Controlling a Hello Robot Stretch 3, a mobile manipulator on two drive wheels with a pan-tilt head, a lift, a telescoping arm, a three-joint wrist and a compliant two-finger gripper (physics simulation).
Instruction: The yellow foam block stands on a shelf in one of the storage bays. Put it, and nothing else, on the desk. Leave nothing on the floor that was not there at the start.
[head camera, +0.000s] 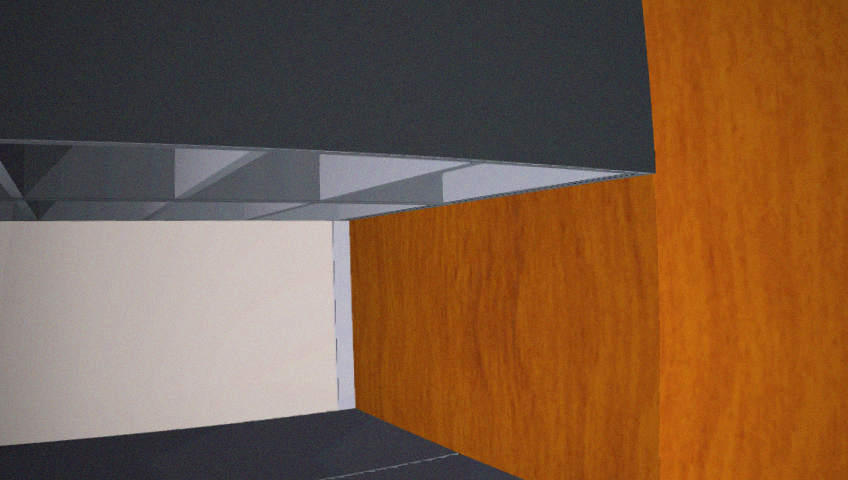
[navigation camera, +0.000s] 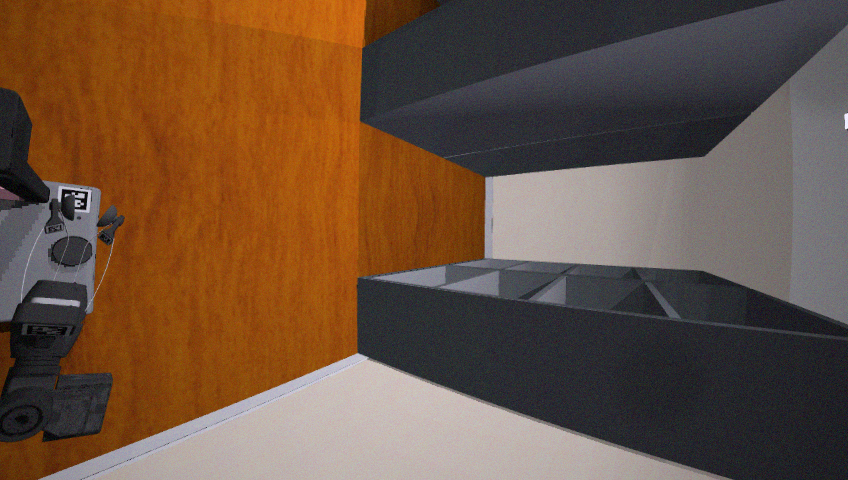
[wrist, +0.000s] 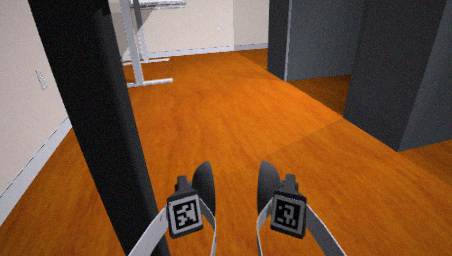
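Where they show: gripper, fingertip midpoint: (navigation camera: 93, 200); robot's base, link origin: (navigation camera: 72, 248).
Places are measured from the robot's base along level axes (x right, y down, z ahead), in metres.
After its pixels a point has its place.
The yellow foam block does not show in any of the views. My gripper (wrist: 235, 179) @(x -0.100, y -0.593, z 0.030 m) (navigation camera: 88, 211) @(x -0.100, y -0.593, z 0.030 m) is open, its two fingers apart with floor visible between them. It hangs over the wooden floor, away from the shelf units. The desk (wrist: 132, 50) stands far off at the upper left of the wrist view; its light legs and part of its top show. A dark shelf unit (head camera: 357, 77) @(x 0.272, y -0.803, z 1.125 m) (navigation camera: 535, 344) @(x 0.294, y -1.005, z 1.127 m) shows its outer panel and, at a steep slant, a grid of compartments. What stands deep inside those compartments is hidden.
A second dark unit (head camera: 238, 443) (navigation camera: 535, 107) faces the compartments across a strip of wooden floor (head camera: 505, 297) @(x -0.230, y -0.001, z 1.733 m) (navigation camera: 422, 202) @(x -0.406, y -0.001, z 1.728 m) that ends at a pale wall (head camera: 166, 321) @(x -0.415, y -0.885, z 2.953 m) (navigation camera: 595, 220) @(x -0.389, y -1.107, z 2.956 m). Dark panels (wrist: 390, 65) (wrist: 320, 40) stand at the right of the wrist view. A black post (wrist: 90, 100) crosses its left.
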